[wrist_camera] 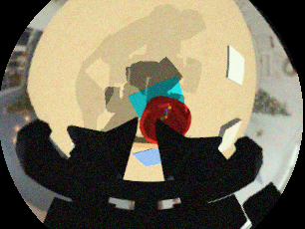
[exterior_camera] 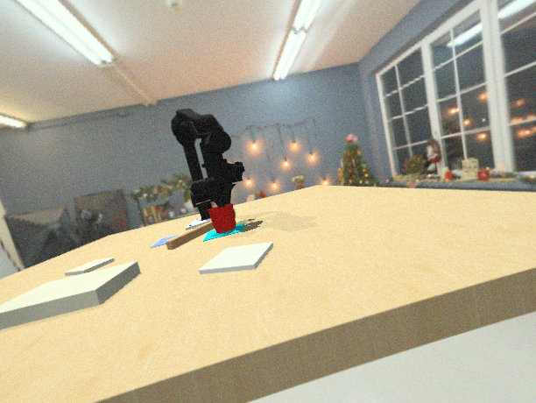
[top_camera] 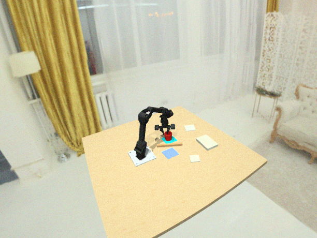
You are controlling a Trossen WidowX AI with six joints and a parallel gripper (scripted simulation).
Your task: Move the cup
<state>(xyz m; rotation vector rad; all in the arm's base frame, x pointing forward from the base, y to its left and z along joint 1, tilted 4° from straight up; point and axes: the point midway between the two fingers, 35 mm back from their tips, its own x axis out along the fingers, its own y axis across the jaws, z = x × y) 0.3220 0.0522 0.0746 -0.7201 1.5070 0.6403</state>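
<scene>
My gripper tip is now 2 cm short of the red cup, 2 cm to the left of it and 2 cm above it. From my gripper tip the other things lie so: wooden strip (4 cm behind, 10 cm to the right, 6 cm below); light blue pad (10 cm behind, 18 cm to the right, 7 cm below).
</scene>
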